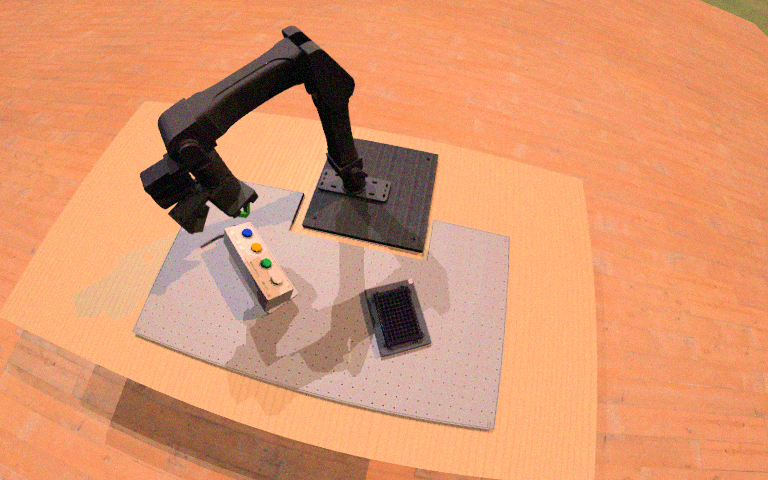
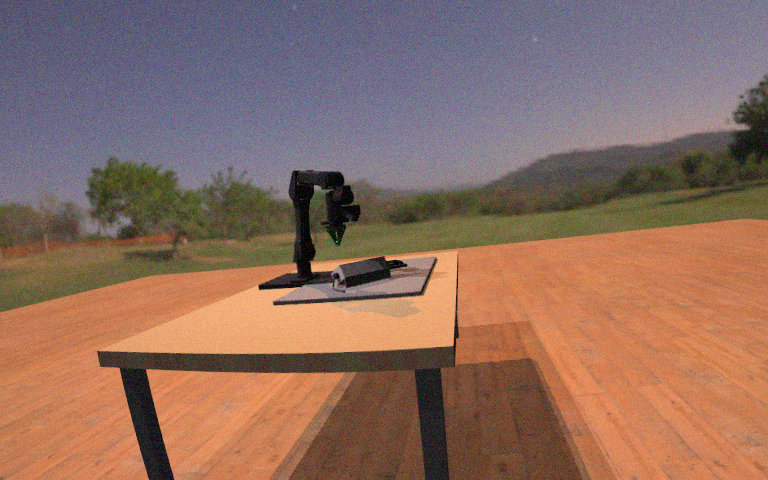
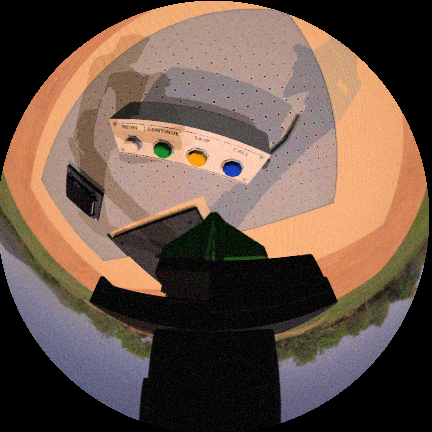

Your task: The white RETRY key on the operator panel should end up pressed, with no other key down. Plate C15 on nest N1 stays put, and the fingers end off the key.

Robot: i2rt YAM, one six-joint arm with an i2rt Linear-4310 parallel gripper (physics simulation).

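Where they show: gripper, fingertip midpoint: (image 1: 247, 215) (image 2: 337, 246) (image 3: 213, 217); arm's base, link origin: (image 1: 354, 186) (image 2: 305, 279).
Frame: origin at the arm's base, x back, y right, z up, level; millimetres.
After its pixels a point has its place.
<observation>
The operator panel (image 1: 278, 298) @[x -366, y 80, z 51 mm] (image 2: 365, 272) @[x -324, y 202, z 35 mm] (image 3: 200, 120) @[x -310, y 197, z 62 mm] is a long box with a row of keys. The white RETRY key (image 1: 276, 279) @[x -328, y 93, z 66 mm] (image 3: 133, 143) @[x -326, y 102, z 68 mm] is at one end, beside the green CONTINUE key (image 1: 266, 263) @[x -297, y 130, z 66 mm] (image 3: 163, 149) @[x -295, y 138, z 68 mm]. Then come the yellow SKIP key (image 1: 256, 247) @[x -265, y 170, z 66 mm] (image 3: 197, 157) @[x -266, y 175, z 68 mm] and the blue CALL key (image 1: 246, 232) @[x -235, y 211, z 66 mm] (image 3: 232, 168) @[x -236, y 212, z 67 mm]. I cannot tell how deep any key sits. My gripper (image 1: 244, 212) @[x -223, y 182, z 143 mm] (image 2: 338, 243) @[x -223, y 182, z 143 mm] (image 3: 213, 217) @[x -223, y 182, z 143 mm] is shut and empty, raised beyond the panel's blue-key end, off all keys. The dark plate C15 (image 1: 399, 316) @[x -332, y -196, z 11 mm] (image 3: 82, 192) @[x -330, y -156, z 19 mm] sits on nest N1 (image 1: 389, 351) @[x -416, y -190, z 8 mm].
The panel and nest stand on a grey perforated board (image 1: 464, 339) @[x -353, y -362, z -4 mm] (image 3: 200, 45) @[x -459, y 247, z -4 mm]. The arm's black base plate (image 1: 396, 220) @[x -79, y -138, z -2 mm] is behind them. A dark cable (image 1: 211, 241) @[x -260, y 340, z -1 mm] (image 3: 286, 135) @[x -247, y 328, z 0 mm] leaves the panel's blue-key end. The wooden table (image 1: 543, 339) @[x -315, y -579, z -17 mm] (image 2: 254, 333) @[x -159, y 813, z -17 mm] surrounds the board.
</observation>
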